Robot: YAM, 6 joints.
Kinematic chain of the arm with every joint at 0, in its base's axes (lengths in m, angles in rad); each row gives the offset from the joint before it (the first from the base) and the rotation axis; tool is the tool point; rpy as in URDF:
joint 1: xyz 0 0 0.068 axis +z
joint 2: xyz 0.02 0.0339 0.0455 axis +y
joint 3: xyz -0.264 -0.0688 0 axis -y
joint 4: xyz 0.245 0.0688 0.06 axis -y
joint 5: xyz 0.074 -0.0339 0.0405 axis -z
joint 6: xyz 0.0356 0 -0.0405 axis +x
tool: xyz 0 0 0 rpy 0 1.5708 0
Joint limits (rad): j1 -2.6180..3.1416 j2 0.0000..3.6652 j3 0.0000..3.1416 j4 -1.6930..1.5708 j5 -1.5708..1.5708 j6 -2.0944..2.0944
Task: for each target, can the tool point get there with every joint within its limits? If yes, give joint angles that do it. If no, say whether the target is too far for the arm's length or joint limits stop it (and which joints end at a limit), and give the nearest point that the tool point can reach.
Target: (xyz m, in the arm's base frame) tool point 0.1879 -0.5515 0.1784
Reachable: yes | joints -1.2984 2.7050 2.4917 -0.4371 -1.1560 1.3503
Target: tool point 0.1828 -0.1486 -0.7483
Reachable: no: too far | nearest point 0.1879 -0.1528 -0.3803 | short by 0.368 m
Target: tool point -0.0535 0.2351 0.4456
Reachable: yes | joints 1.8479 1.2241 1.5357 -0.7806 0.3678 -0.2183
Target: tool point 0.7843 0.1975 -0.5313
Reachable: no: too far | nearest point 0.4999 0.1259 -0.2628 | short by 0.398 m
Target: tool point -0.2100 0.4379 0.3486
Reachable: yes | joints 2.0144 2.1460 2.2446 -0.7942 -0.0501 0.8003
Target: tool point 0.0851 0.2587 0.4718
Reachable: yes | joints 1.2076 1.4630 1.9119 -1.0938 -0.3547 -1.0559
